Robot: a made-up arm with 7 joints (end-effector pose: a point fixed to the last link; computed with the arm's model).
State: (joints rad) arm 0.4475 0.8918 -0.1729 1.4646 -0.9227 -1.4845 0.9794
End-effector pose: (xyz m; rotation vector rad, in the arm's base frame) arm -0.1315 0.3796 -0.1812 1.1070 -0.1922 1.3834
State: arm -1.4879 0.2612 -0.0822 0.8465 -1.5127 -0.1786 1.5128
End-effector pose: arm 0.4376 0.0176 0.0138 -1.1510 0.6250 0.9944
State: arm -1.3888 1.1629 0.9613 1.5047 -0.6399 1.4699 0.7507
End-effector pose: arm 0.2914 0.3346 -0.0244 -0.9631 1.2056 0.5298
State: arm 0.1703 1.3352 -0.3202 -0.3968 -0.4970 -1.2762 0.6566
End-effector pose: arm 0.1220 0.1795 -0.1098 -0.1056 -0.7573 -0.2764
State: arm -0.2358 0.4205 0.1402 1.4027 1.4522 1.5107 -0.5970
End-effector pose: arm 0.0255 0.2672 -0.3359 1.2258 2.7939 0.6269
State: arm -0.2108 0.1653 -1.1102 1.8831 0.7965 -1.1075 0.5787
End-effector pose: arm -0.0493 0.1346 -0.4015 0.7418 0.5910 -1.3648
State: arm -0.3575 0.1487 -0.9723 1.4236 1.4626 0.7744 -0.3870
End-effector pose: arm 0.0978 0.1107 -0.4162 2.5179 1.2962 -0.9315
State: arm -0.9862 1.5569 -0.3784 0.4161 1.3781 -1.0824 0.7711
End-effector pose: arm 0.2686 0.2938 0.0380 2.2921 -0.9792 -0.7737
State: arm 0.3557 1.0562 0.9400 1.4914 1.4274 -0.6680 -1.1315
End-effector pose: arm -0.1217 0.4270 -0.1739 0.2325 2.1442 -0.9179
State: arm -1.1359 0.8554 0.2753 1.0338 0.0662 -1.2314 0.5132
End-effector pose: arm 0.3312 0.2733 -0.0084 0.4078 -1.3533 0.6459
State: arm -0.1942 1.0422 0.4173 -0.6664 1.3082 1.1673 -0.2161
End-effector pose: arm 0.1512 0.2207 0.0253 1.5171 -0.0352 1.4578
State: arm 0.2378 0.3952 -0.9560 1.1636 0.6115 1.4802 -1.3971
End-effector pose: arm -0.1451 0.2083 -0.3442 -0.2232 -2.8849 0.0693
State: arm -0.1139 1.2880 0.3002 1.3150 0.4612 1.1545 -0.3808
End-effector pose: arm 0.0022 0.4599 -0.0891 0.4527 2.1384 1.4178
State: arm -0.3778 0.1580 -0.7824 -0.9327 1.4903 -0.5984 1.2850
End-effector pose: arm 0.0865 -0.0566 -0.0771 -0.2808 -2.1577 0.3730
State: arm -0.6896 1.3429 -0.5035 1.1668 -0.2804 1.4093 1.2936
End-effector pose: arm 0.1389 0.4269 -0.0857 -1.8471 -1.4206 -1.9752
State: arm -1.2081 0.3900 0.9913 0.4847 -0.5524 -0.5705 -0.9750
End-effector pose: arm 0.3236 0.2633 -0.0249 -0.0423 -1.4126 -0.0346
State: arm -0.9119 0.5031 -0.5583 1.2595 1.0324 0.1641 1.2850
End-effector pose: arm 0.3298 0.1859 -0.2705 1.9558 -0.6105 0.4844
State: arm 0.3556 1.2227 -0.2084 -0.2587 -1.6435 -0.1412 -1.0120
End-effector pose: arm 0.1111 0.2331 -0.1900 -0.7652 0.2778 -0.9716
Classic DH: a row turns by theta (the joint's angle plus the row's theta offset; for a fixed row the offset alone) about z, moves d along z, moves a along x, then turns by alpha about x. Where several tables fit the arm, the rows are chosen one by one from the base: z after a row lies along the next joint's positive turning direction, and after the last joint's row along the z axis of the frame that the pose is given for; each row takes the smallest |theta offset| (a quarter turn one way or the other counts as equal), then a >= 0, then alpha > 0; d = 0 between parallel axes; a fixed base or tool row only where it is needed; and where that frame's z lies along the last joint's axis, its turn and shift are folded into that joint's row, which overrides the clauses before.
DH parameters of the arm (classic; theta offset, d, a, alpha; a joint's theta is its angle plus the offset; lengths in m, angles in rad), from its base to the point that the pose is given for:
base (fixed): -0.071 0 0 -1.3004
joint 1: -1.3111 0.0489 -0.0178 -1.5708
joint 2: 1.2915 0 -0.0093 1.5708
joint 3: 1.5708 -0.2254 0.0139 -1.5708
joint 4: 1.5708 0.0022 0.0119 1.5708
joint 5: 0 0.1612 0 -1.5708
joint 6: -1.5708 0 0.0519 1.5708
joint 7: 0 0 0 0

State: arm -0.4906 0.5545 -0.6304 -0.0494 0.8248 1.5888 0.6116
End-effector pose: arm 0.2362 0.1074 -0.2184 1.7139 0.3956 1.0036
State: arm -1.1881 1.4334 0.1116 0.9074 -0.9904 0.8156 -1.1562
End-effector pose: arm 0.2448 0.3866 0.0885 -0.3502 -0.0376 -0.5748
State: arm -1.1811 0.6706 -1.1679 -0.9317 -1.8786 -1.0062 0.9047
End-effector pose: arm 0.1703 -0.0271 -0.0118 -1.3359 0.5151 -0.5909
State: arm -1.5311 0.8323 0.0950 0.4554 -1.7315 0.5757 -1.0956
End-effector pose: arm 0.3479 0.1605 0.1567 -0.6267 -0.8551 -1.7682
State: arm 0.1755 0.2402 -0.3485 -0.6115 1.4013 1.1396 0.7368
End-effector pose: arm 0.1058 0.0879 -0.1979 1.5292 0.0336 1.1956
